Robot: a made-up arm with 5 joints.
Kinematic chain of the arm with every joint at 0, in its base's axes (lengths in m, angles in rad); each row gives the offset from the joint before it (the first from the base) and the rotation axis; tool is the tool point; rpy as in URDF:
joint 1: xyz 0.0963 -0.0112 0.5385 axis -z
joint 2: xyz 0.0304 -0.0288 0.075 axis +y
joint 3: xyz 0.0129 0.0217 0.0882 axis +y
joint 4: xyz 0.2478 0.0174 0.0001 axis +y
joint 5: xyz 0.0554 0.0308 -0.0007 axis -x
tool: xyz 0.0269 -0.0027 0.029 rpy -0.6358 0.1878 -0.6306
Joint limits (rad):
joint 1: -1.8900..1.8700
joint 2: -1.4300..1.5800
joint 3: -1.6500..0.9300
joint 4: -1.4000..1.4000
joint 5: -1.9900..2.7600
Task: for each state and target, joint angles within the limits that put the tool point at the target. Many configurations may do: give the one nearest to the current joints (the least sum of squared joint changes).
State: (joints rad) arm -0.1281 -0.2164 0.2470 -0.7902 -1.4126
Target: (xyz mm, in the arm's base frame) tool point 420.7 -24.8 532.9
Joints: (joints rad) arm 0.0788 0.1457 0.5751 -0.6884 -1.4492
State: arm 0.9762 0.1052 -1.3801 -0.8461 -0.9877
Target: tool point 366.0 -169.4 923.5
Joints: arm 0.5832 0.5413 -1.3059 -0.0374 -0.9158
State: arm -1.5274 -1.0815 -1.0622 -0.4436 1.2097
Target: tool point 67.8 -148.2 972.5
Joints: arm -1.8549 -0.9234 -0.7418 -0.6748 1.1023
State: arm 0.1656 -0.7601 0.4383 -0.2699 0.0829
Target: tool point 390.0 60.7 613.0
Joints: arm -0.1069 -0.3983 0.9300 -0.6604 0.0600
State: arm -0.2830 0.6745 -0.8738 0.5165 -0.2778
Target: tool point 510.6 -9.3 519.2
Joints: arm 0.0671 0.9599 -0.6146 0.5872 -0.3108
